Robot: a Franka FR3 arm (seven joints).
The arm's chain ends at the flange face. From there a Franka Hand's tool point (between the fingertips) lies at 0.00 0.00 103.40 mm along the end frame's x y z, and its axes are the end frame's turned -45 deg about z.
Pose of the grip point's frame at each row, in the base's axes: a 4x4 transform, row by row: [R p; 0 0 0 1], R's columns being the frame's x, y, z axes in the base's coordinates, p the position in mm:
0.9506 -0.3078 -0.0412 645.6; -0.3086 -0.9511 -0.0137 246.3; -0.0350 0.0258 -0.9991 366.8; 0 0 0 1
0.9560 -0.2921 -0.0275 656.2; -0.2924 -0.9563 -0.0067 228.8; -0.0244 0.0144 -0.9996 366.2; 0 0 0 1
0.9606 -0.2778 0.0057 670.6; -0.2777 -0.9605 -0.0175 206.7; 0.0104 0.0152 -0.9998 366.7; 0 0 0 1
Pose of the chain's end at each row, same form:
0.4545 -0.8898 -0.0412 649.9; -0.8907 -0.4543 -0.0137 247.7; -0.0065 0.0430 -0.9991 470.1; 0 0 0 1
0.4694 -0.8825 -0.0275 659.0; -0.8830 -0.4694 -0.0067 229.5; -0.0071 0.0274 -0.9996 469.6; 0 0 0 1
0.4828 -0.8757 0.0057 670.0; -0.8755 -0.4828 -0.0175 208.5; 0.0181 0.0034 -0.9998 470.1; 0 0 0 1

